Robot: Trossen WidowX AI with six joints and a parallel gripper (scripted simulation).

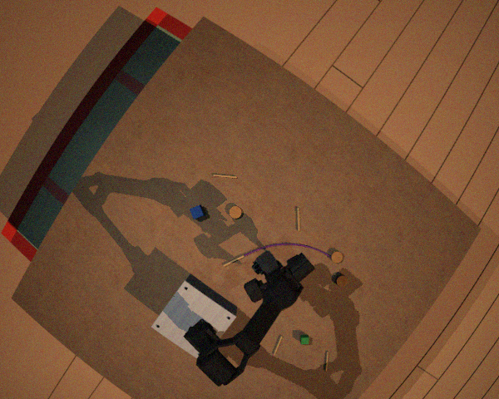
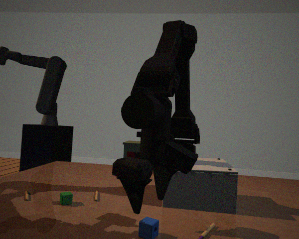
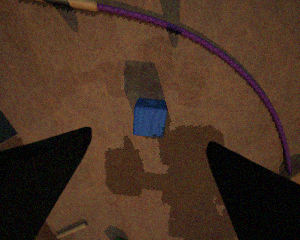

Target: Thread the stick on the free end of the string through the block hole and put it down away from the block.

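Now: the thin wooden stick 110 mm to the left of my gripper tip, 60 mm below it and 50 mm behind it. Round my gripper tip: green cube 250 mm to the right, 100 mm behind, 50 mm below; then round wooden button 180 mm ahead, 120 mm to the right, 50 mm below.
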